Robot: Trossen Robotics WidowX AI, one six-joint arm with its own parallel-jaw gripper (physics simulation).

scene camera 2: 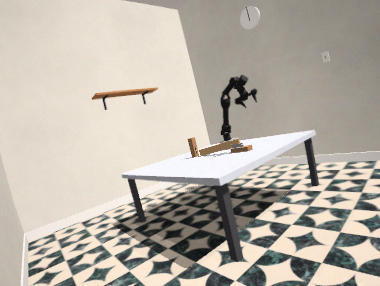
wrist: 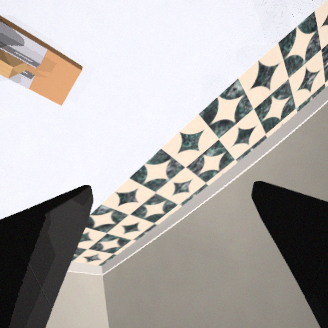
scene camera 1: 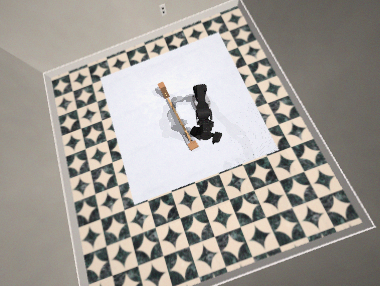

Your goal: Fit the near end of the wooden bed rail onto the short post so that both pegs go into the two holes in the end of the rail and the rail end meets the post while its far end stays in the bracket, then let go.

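Pixels of known places: gripper, fingertip midpoint: [scene camera 2: 251, 105] [wrist: 173, 191] [scene camera 1: 206, 142]; arm's base at its link origin: [scene camera 2: 227, 140].
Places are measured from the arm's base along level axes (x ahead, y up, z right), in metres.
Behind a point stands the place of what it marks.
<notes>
The wooden rail [scene camera 1: 178, 119] {x 0.243, y 0.004, z -0.115 m} [scene camera 2: 216, 147] {x 0.249, y -0.021, z -0.083 m} lies lengthwise between an upright wooden post [scene camera 1: 161, 85] {x 0.278, y 0.101, z 0.182 m} [scene camera 2: 193, 146] {x 0.295, y 0.021, z 0.164 m} and a low wooden block [scene camera 1: 193, 146] {x 0.201, y -0.044, z -0.373 m} [scene camera 2: 245, 148] {x 0.238, y -0.056, z -0.377 m} [wrist: 57, 80] {x 0.200, y -0.044, z -0.366 m}. Grey parts show at the low block, where one end of the rail shows in the wrist view [wrist: 9, 69] {x 0.205, y 0.023, z -0.306 m}. The rail's other end is close to the upright post; whether they touch is too small to tell. Small marks show on the post's face, but I cannot make out pegs or holes. My gripper [scene camera 1: 206, 137] {x 0.112, y 0.254, z -0.428 m} [scene camera 2: 250, 103] {x 0.112, y 0.254, z -0.428 m} [wrist: 173, 191] {x 0.112, y 0.254, z -0.428 m} is open and empty, high above the table and beside the low block.
The white table [scene camera 1: 150, 170] {x 0.627, y -0.080, z -0.437 m} [scene camera 2: 170, 170] {x 0.720, y -0.080, z -0.042 m} [wrist: 140, 115] {x 0.158, y -0.080, z -0.544 m} carries the parts and the black arm [scene camera 1: 201, 102] {x 0.088, y 0.484, z -0.265 m} [scene camera 2: 225, 112] {x 0.046, y 0.256, z -0.091 m}, whose base stands beside the rail. A wall shelf [scene camera 2: 125, 93] hangs on the wall behind the table. Patterned floor surrounds the table.
</notes>
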